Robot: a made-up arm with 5 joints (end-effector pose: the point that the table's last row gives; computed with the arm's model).
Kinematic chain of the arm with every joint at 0, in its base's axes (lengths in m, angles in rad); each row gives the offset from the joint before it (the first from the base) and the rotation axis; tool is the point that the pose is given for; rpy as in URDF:
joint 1: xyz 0.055 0 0.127 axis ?
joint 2: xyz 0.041 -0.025 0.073 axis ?
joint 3: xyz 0.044 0 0.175 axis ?
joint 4: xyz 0.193 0 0.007 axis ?
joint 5: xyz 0.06 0.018 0 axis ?
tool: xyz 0 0 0 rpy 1.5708 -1.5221 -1.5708
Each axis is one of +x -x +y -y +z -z.
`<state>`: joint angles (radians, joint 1 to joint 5).
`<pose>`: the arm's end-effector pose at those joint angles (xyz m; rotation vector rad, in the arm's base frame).
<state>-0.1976 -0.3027 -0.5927 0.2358 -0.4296</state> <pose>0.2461 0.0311 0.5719 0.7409 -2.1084 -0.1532</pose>
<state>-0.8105 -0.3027 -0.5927 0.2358 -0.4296</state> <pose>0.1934 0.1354 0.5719 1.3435 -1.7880 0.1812</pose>
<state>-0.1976 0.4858 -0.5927 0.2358 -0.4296</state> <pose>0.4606 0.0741 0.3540 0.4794 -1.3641 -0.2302</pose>
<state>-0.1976 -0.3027 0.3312 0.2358 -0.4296</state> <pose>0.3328 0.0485 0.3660 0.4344 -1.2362 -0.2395</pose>
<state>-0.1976 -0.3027 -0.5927 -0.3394 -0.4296</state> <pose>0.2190 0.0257 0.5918 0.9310 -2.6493 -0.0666</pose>
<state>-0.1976 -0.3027 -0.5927 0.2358 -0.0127</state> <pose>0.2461 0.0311 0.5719 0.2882 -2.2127 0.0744</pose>
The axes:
joint 1: -z
joint 2: +y
joint 3: +y
joint 4: +y
joint 5: -x

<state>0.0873 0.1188 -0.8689 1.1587 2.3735</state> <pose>0.3502 -0.0329 0.4814 -1.3188 -0.5036 1.9336</pose>
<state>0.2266 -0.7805 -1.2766 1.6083 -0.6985</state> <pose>-0.0374 0.0141 0.5487 0.5340 -2.0049 -0.6100</pose>
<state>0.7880 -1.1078 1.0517 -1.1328 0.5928</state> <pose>0.1338 -0.0891 0.3910 -1.7065 -2.1715 -0.0649</pose>
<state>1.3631 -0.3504 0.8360 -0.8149 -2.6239</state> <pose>0.1003 -0.2490 0.3150 -1.3477 1.7554 1.4269</pose>
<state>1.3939 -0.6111 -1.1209 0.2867 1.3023</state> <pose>0.0387 0.0517 0.6175 -2.9248 -0.7376 -0.0133</pose>
